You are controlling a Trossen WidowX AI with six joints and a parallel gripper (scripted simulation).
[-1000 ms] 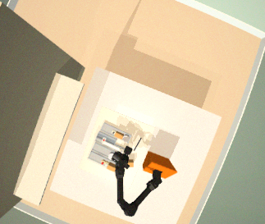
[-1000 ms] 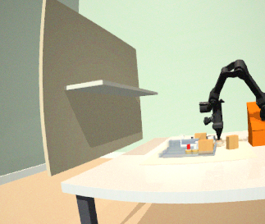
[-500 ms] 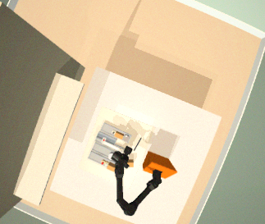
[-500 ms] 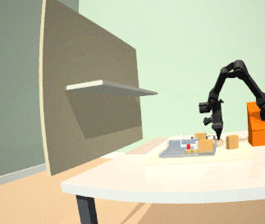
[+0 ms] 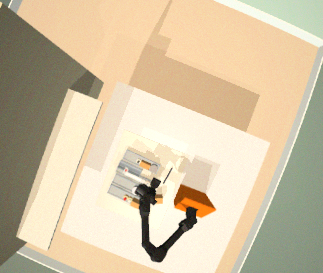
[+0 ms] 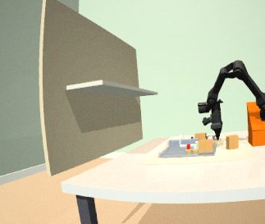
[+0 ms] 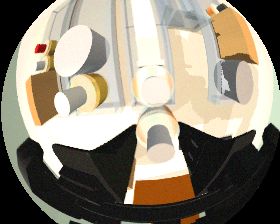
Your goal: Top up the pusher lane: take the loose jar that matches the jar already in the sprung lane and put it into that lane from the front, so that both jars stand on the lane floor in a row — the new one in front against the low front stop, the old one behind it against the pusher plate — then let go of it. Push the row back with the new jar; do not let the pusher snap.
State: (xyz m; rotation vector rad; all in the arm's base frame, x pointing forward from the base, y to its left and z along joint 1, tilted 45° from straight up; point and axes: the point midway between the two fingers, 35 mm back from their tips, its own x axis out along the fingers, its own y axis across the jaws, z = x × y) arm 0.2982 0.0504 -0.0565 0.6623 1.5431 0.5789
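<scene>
My gripper tip is 18 cm short of the grey lane tray, 3 cm to the left of it and 3 cm above it. Round my gripper tip: shelf 55 cm ahead, 32 cm above, 1 cm to the left.
</scene>
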